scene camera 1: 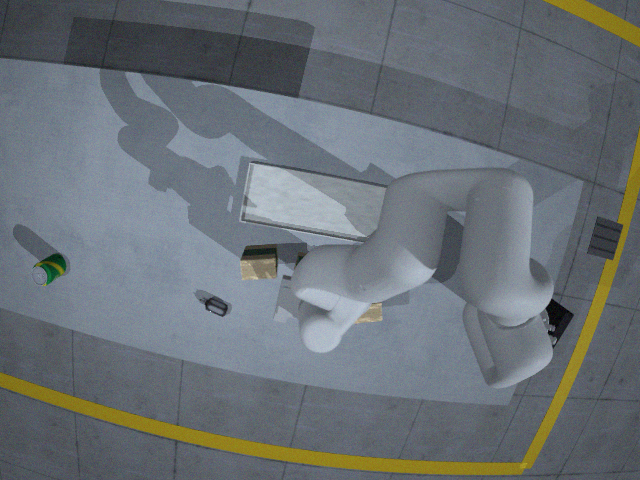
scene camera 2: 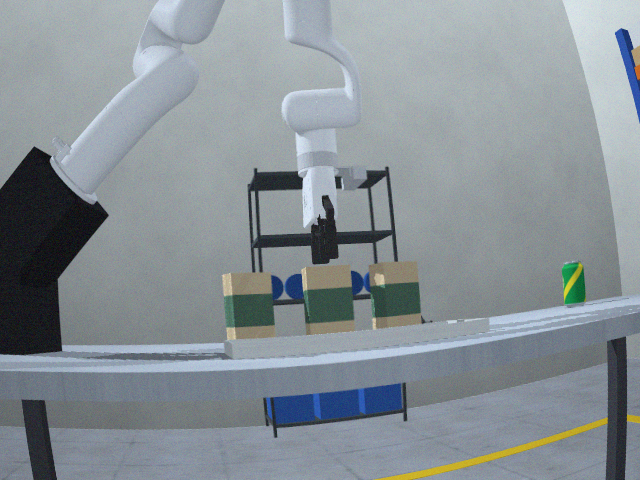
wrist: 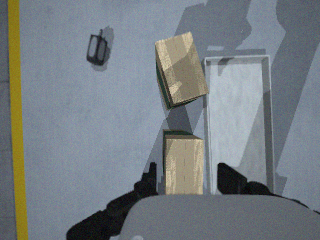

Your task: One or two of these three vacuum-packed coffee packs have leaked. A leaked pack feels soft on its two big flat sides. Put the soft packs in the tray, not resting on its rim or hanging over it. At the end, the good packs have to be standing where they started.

Scene:
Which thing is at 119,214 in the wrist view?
My gripper.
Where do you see a tray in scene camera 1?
276,197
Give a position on a tray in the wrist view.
At 240,122

